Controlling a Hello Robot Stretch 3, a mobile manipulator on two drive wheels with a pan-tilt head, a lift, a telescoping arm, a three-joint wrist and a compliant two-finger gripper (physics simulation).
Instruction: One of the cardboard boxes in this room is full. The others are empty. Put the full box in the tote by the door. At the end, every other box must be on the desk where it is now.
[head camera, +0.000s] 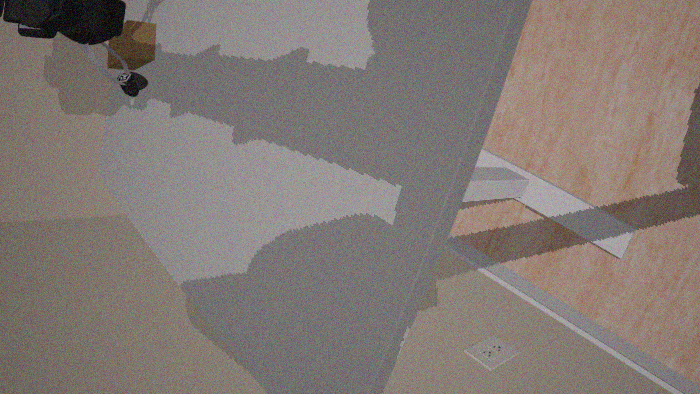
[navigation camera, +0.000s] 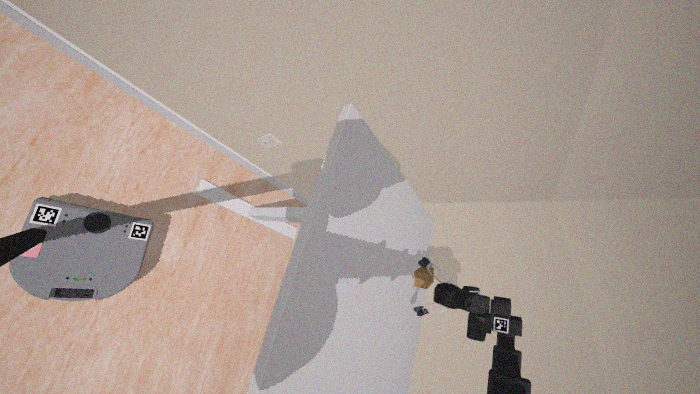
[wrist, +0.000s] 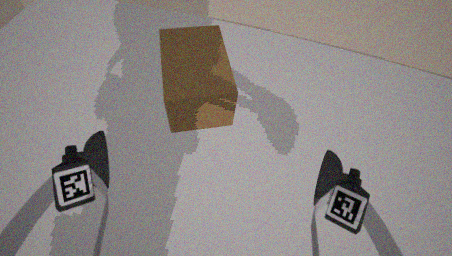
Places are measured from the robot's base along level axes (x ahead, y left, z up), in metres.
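Pixels of known places: gripper, fingertip midpoint: (head camera: 147, 29) (navigation camera: 419, 285); robot's base at its link origin: (navigation camera: 97, 221).
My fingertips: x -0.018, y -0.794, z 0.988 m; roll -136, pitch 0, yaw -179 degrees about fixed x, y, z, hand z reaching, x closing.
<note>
Ahead of a thing's pixels: the offset from my fingertips to its top centre. "*": to the spot under its first point. Level surfaces: height alone.
A brown cardboard box {0.013 m up, 0.027 m ahead, 0.092 m right} (head camera: 142, 52) (navigation camera: 424, 278) (wrist: 197, 70) stands on the white desk {0.037 m down} (head camera: 300, 110) (navigation camera: 370, 330) (wrist: 390, 115), near its wall-side edge. Whether it is full cannot be told. My gripper (navigation camera: 422, 286) (wrist: 214, 161) is open, with nothing between its fingers. In the wrist view the box lies beyond the fingertips, left of the middle between them and nearer the left finger. In the head view one fingertip shows beside the box, and the other is hidden or out of view. The tote and the door do not show.
Beige walls (head camera: 60, 300) (navigation camera: 500, 100) (wrist: 350, 30) rise behind the desk. A white desk foot {* 0.963 m down, 0.235 m ahead, 0.283 m left} (head camera: 565, 205) (navigation camera: 225, 200) stands on the wooden floor {0.987 m down} (head camera: 590, 100) (navigation camera: 200, 310). My base (navigation camera: 100, 255) is on the floor beside the desk. A wall outlet {0.530 m down, 0.497 m ahead, 0.357 m left} (head camera: 491, 352) (navigation camera: 269, 141) is near the desk.
</note>
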